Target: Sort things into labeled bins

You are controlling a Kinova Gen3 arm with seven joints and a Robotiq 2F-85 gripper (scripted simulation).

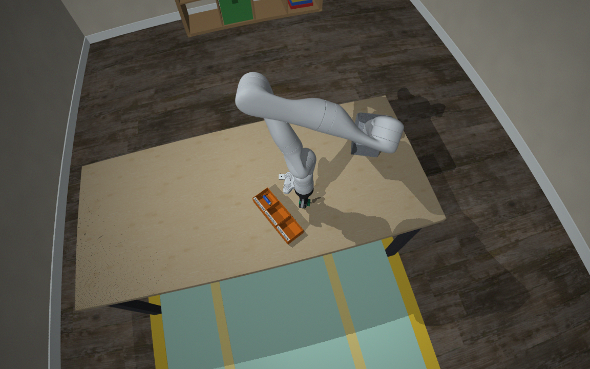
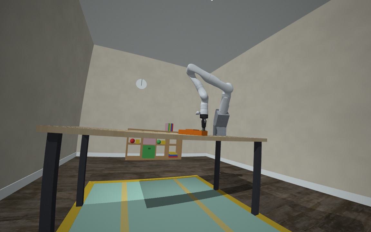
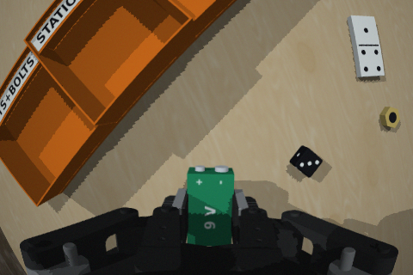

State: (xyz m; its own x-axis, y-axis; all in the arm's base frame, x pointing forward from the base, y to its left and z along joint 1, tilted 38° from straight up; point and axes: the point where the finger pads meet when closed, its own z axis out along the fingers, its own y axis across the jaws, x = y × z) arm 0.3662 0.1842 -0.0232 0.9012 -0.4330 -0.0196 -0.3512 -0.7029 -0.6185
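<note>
Now: the blue cylinder 160 mm ahead of my hand, 60 mm to the right of it and 40 mm below it. The rest, counted from my hand: green 9V battery (10 mm ahead, 10 mm below); then orange bins (130 mm ahead, 30 mm to the left, 30 mm below); then black die (70 mm to the right, 40 mm below).
</note>
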